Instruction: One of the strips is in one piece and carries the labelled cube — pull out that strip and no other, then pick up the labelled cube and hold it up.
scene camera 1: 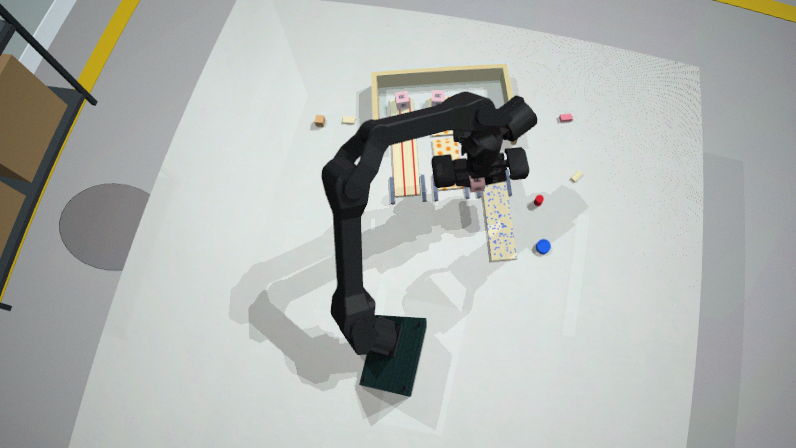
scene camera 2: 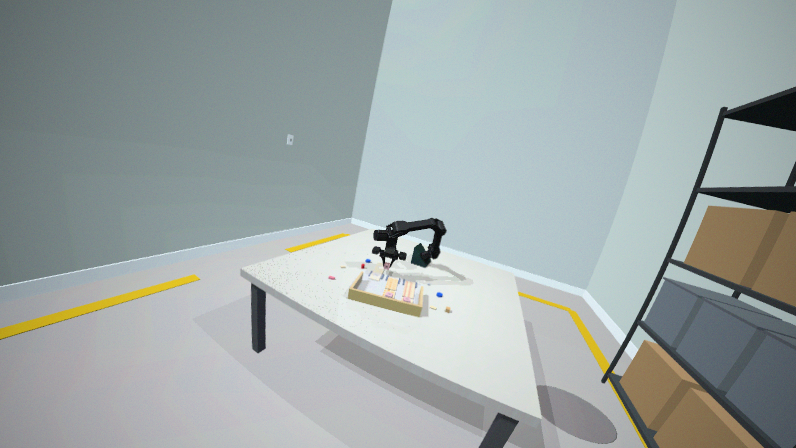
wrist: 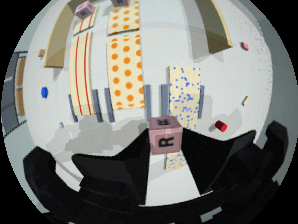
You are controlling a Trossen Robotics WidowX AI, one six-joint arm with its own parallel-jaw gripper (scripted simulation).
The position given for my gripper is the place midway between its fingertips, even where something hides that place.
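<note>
My gripper (scene camera 1: pixel 476 184), visible. Same gripper (wrist: pixel 162 130), wrist view.
</note>
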